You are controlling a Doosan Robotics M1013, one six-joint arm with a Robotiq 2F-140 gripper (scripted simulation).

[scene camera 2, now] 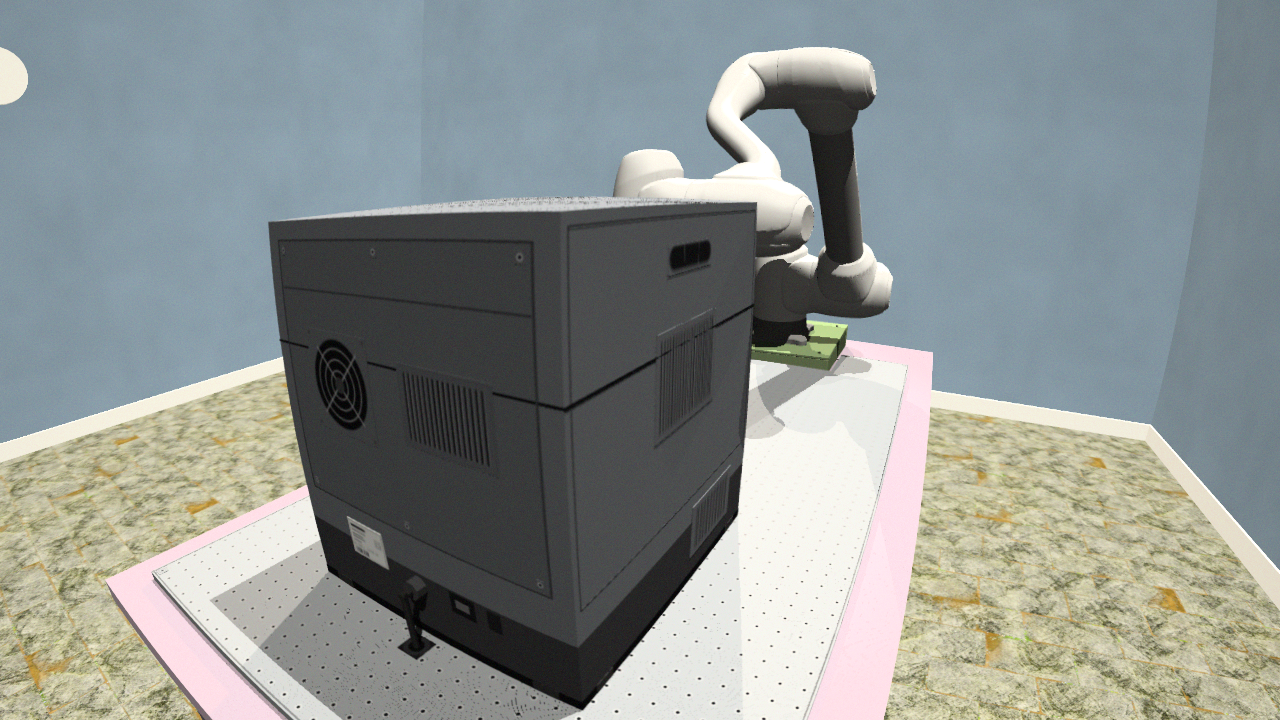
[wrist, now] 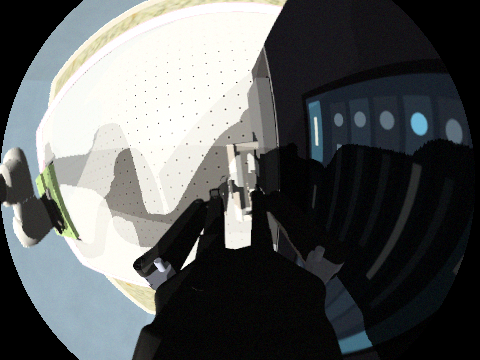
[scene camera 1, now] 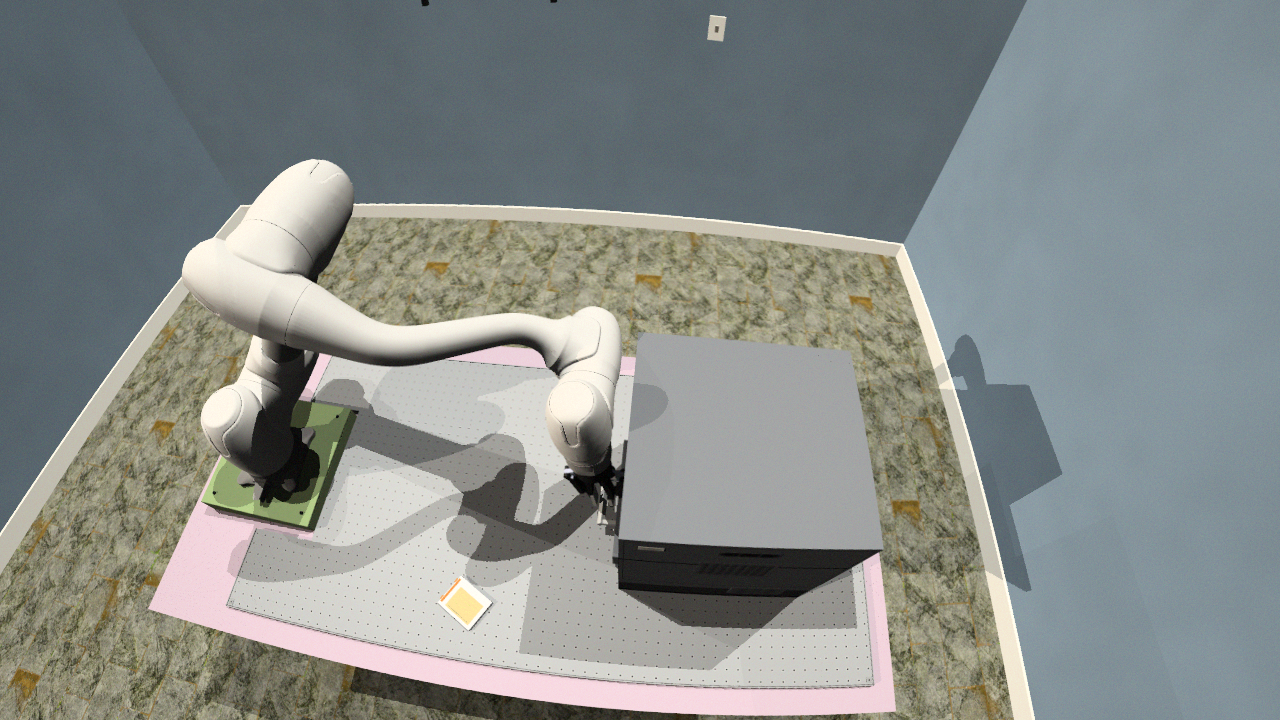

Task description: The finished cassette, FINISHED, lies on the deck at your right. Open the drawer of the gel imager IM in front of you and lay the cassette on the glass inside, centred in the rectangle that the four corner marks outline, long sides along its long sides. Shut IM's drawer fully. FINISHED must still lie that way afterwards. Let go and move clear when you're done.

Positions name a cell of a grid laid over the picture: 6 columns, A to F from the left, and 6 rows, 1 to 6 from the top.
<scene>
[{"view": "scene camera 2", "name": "gel imager IM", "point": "C4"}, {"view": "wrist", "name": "my gripper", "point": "C4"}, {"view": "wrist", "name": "gel imager IM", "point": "E3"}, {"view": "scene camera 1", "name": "cassette FINISHED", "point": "C6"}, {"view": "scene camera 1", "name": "gel imager IM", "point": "D4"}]
</scene>
